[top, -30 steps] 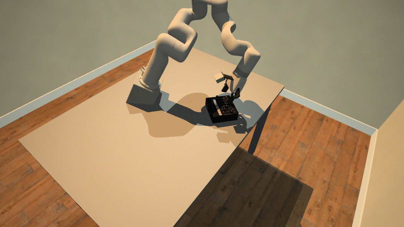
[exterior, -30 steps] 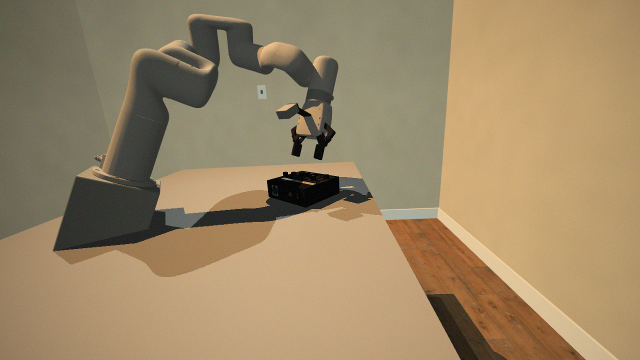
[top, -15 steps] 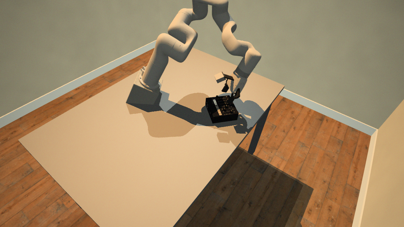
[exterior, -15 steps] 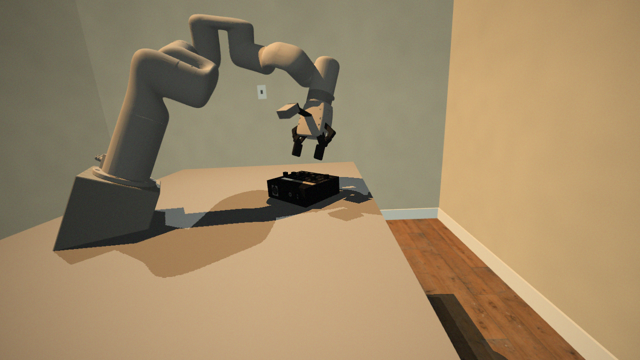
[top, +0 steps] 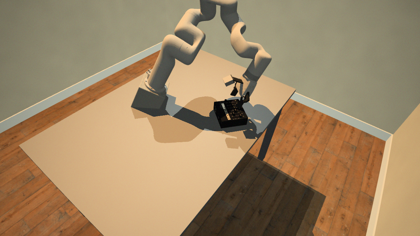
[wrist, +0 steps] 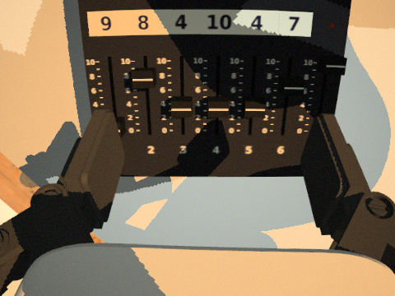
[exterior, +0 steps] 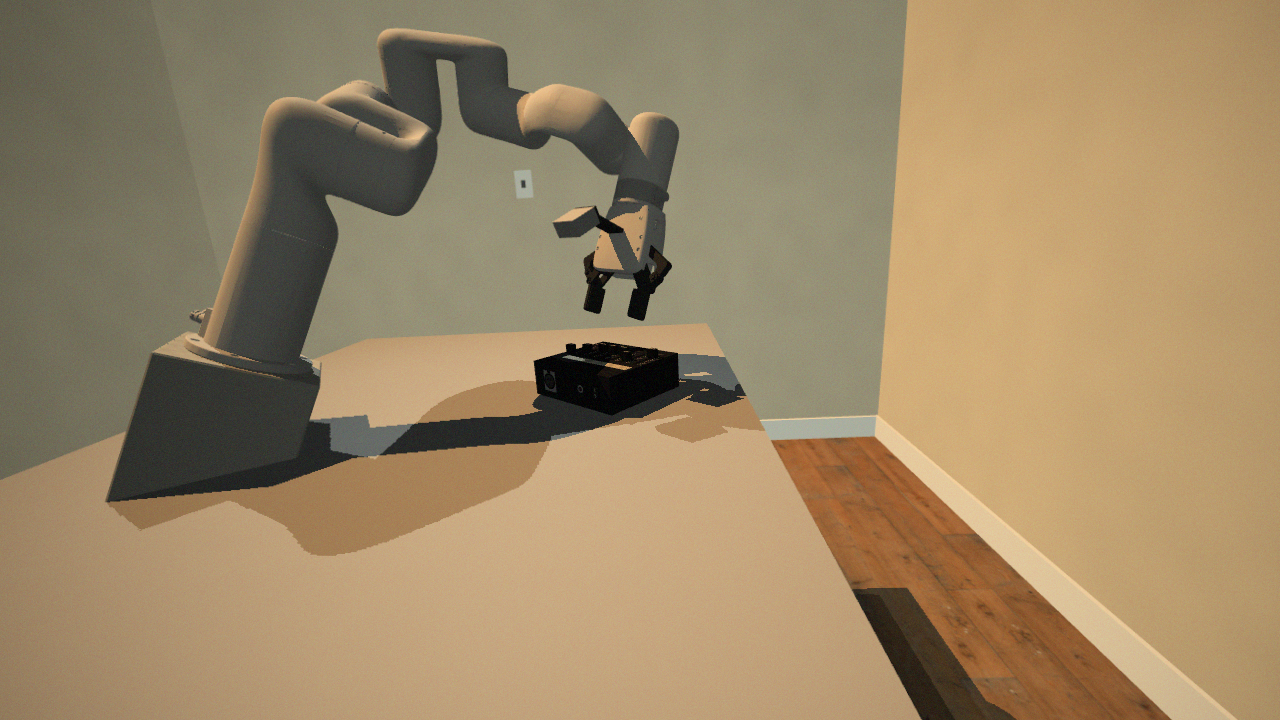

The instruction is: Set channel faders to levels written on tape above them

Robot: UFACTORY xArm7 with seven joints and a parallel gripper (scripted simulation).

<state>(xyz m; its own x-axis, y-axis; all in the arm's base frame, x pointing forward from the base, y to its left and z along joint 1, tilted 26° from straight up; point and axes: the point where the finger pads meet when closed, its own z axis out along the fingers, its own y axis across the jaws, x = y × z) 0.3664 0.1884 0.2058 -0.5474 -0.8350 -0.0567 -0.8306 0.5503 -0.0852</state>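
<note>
My gripper is now 6 cm above the channel 4 fader cap and 1 cm past it. From my hand the other things lie so: channel 2 fader cap: 6 cm below, 4 cm to the right, 2 cm ahead; channel 5 fader cap: 6 cm below, 2 cm behind, 1 cm to the left; channel 3 fader cap: 6 cm below, 1 cm to the right, 1 cm ahead.
</note>
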